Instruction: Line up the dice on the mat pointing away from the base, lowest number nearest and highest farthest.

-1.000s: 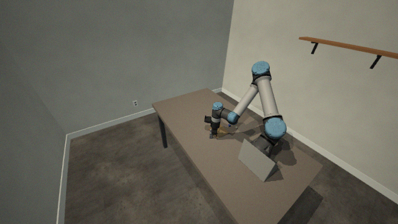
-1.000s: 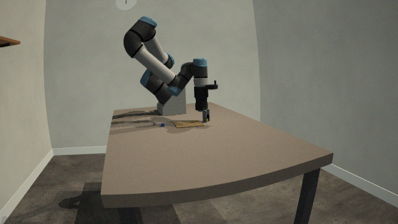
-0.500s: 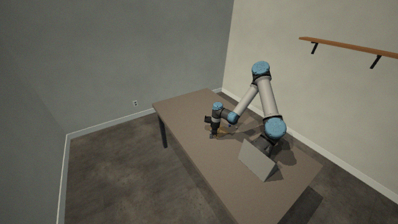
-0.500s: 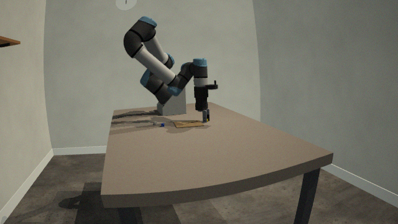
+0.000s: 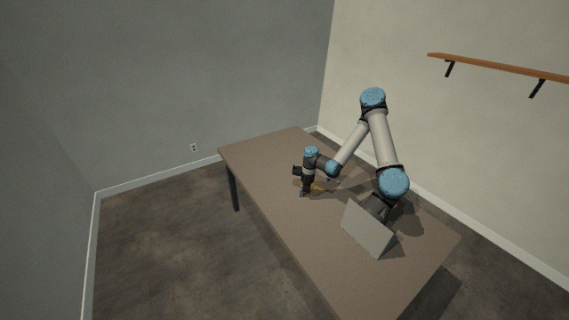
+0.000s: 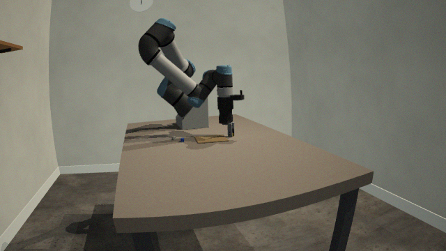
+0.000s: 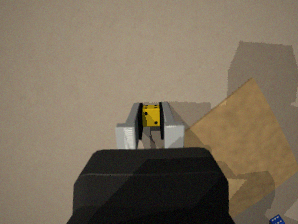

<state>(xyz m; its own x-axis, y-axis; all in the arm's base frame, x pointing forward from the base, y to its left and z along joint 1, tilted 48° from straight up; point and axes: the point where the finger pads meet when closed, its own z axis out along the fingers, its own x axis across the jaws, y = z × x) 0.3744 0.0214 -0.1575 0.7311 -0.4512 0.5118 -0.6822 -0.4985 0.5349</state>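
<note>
My gripper is now 11 cm to the left of the tan mat, 2 cm short of it and 2 cm above it. Also, from my hand: yellow die: 1 cm below; white die: 28 cm to the right, 5 cm behind, 1 cm below; blue die: 24 cm to the right, 1 cm below, 1 cm ahead.
</note>
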